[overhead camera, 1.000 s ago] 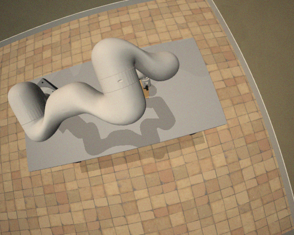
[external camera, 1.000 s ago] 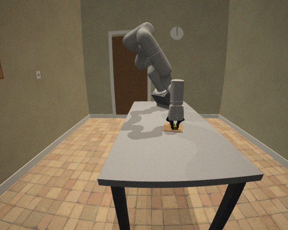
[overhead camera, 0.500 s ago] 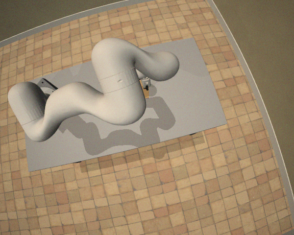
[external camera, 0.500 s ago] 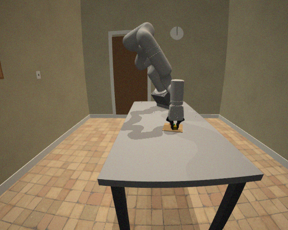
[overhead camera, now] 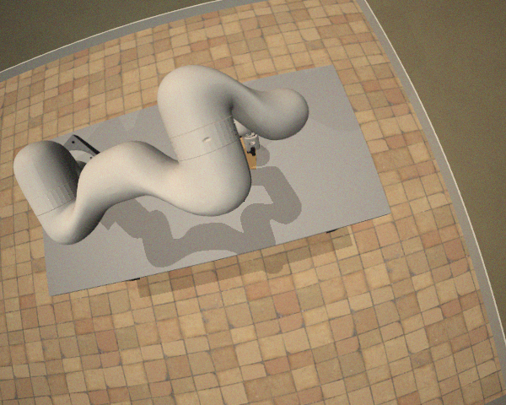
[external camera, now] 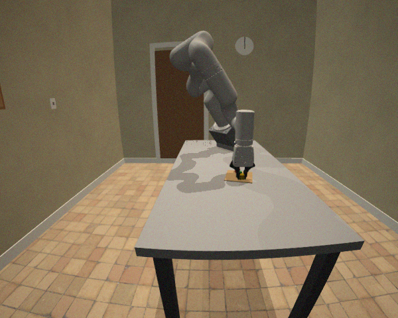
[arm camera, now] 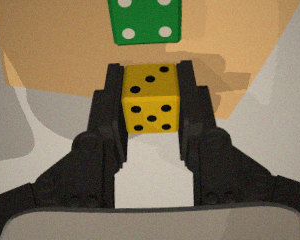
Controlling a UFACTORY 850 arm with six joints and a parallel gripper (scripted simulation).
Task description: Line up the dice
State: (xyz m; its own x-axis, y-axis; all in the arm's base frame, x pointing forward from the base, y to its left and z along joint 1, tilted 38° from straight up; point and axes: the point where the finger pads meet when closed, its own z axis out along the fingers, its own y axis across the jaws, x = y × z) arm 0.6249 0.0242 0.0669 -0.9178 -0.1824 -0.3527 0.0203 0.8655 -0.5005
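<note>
My hand is 10 mm above the yellow die. The rest, counted from my hand: green die: 50 mm behind, 10 mm below; red die: 100 mm behind, 10 mm below; mat: 50 mm behind, 30 mm below.
</note>
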